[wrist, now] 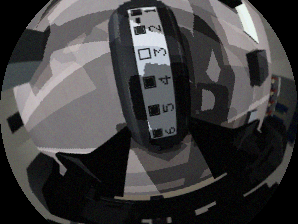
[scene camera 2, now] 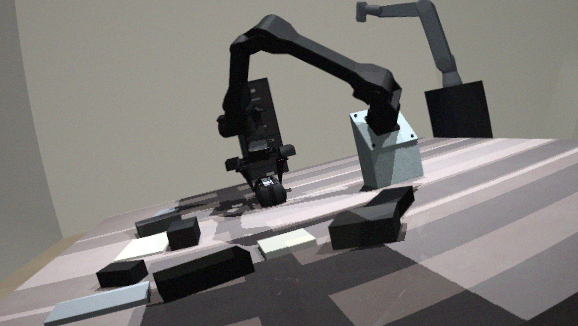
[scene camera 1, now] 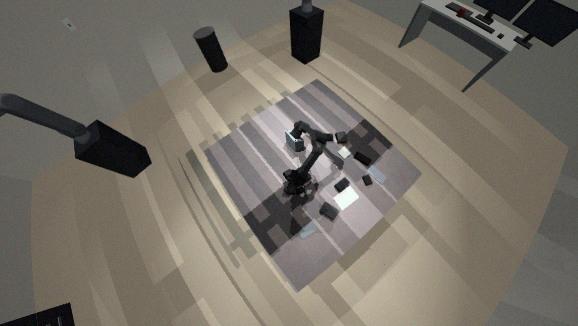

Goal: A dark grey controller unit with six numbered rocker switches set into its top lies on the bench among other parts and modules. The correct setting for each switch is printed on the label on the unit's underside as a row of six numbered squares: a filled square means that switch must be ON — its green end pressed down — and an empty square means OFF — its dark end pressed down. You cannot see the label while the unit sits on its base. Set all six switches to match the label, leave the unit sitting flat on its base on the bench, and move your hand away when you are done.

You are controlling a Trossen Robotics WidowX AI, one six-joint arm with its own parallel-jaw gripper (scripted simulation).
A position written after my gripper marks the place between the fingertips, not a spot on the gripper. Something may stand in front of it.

Note:
I see my gripper (scene camera 2: 267, 188) and a long dark block (scene camera 2: 188, 278).
My gripper is seen too in the wrist view (wrist: 158, 124). The wrist view misses the long dark block: it is out of frame.

